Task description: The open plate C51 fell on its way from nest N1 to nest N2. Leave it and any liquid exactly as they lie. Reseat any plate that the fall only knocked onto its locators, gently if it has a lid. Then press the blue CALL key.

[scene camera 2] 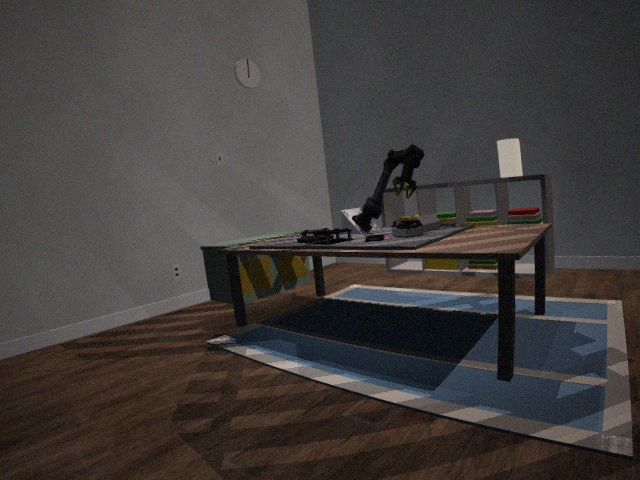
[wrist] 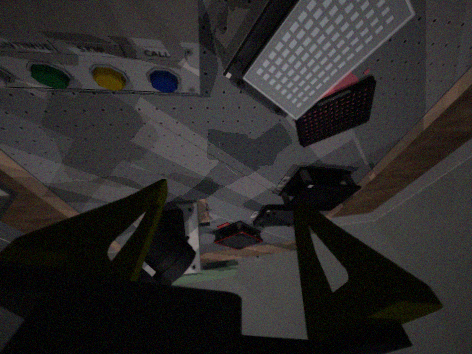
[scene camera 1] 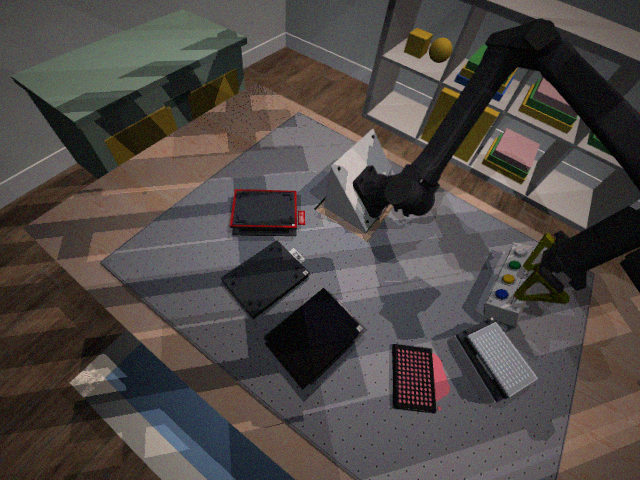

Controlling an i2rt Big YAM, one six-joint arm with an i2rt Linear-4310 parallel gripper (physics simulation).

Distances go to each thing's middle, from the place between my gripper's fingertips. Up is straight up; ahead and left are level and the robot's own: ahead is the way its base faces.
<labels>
I see the red-framed plate (scene camera 1: 265,209) 56 cm to the right of my hand, 15 cm below it and 8 cm ahead of it.
</labels>
